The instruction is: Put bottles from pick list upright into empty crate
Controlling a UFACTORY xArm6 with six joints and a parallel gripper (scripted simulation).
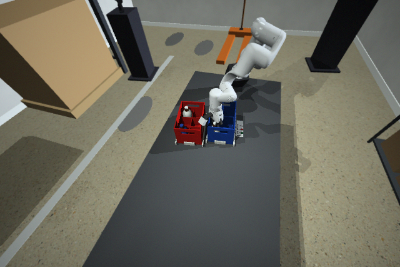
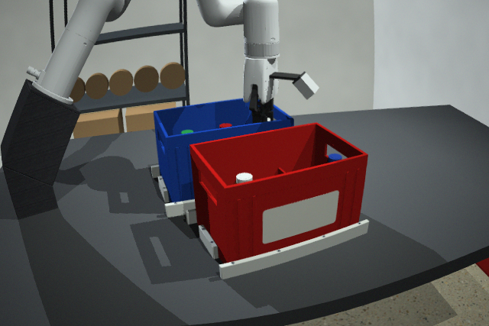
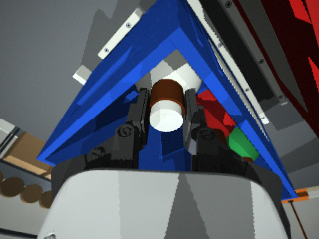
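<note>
The white-capped bottle lies 70 mm below my hand. The rest, counted from my hand: red-capped bottle (80 mm behind, 70 mm below); blue crate (90 mm behind, 80 mm below, 40 mm to the left); green-capped bottle (170 mm behind, 70 mm below).
</note>
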